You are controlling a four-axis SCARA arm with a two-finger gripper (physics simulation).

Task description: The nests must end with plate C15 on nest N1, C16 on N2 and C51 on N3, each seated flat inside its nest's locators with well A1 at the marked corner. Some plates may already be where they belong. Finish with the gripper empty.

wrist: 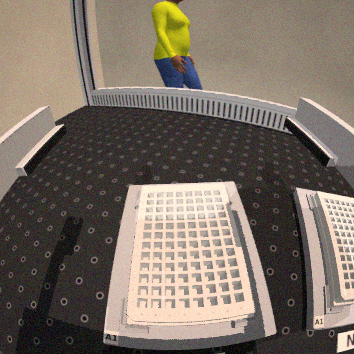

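My gripper is open and empty, one finger at each side of the wrist view. Beyond and below it, a cream plate with square wells lies on the grey nest, N1, whose own label does not show. The nest's A1 mark is at its near left corner. Locators show at the plate's near corners; its code and A1 well cannot be read, and I cannot tell if it is fully seated. At the right edge, another cream plate lies on a second nest, marked A1 near left, cut off by the frame.
A partly cut-off label starting with N is at the lower right. A dark perforated table runs back to a slotted white rail. A person in a yellow top stands beyond it, with a dark upright post to the left.
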